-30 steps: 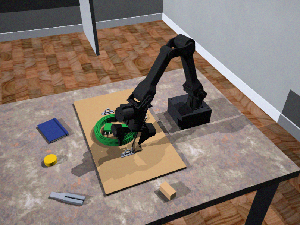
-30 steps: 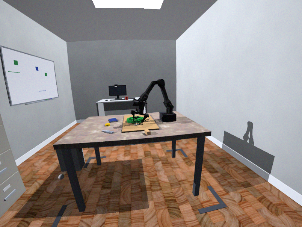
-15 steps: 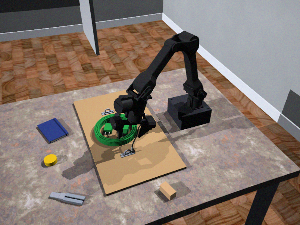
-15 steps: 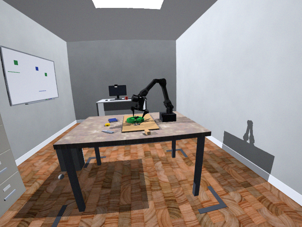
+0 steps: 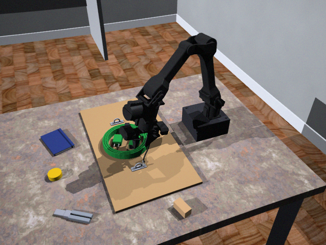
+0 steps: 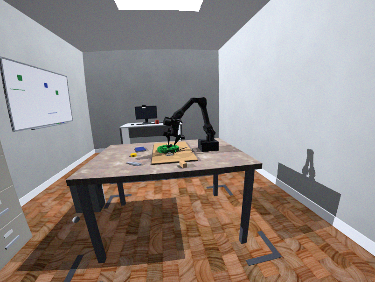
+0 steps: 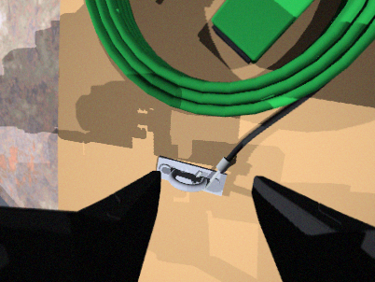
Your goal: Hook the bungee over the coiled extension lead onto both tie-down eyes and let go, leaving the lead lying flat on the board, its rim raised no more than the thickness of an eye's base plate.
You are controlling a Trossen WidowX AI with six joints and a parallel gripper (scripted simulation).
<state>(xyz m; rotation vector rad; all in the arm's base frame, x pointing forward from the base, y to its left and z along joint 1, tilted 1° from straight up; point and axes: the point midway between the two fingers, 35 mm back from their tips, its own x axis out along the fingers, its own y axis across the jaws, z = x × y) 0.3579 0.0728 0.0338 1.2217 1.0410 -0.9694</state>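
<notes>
My hand is 120 mm to the left of the tan board and 110 mm above it. From my hand the other things lie so: yellow disc 330 mm ahead, 110 mm below, 70 mm to the right; then grey tool 310 mm ahead, 130 mm to the left, 110 mm below; then wooden block 270 mm to the left, 100 mm below, 40 mm behind.
</notes>
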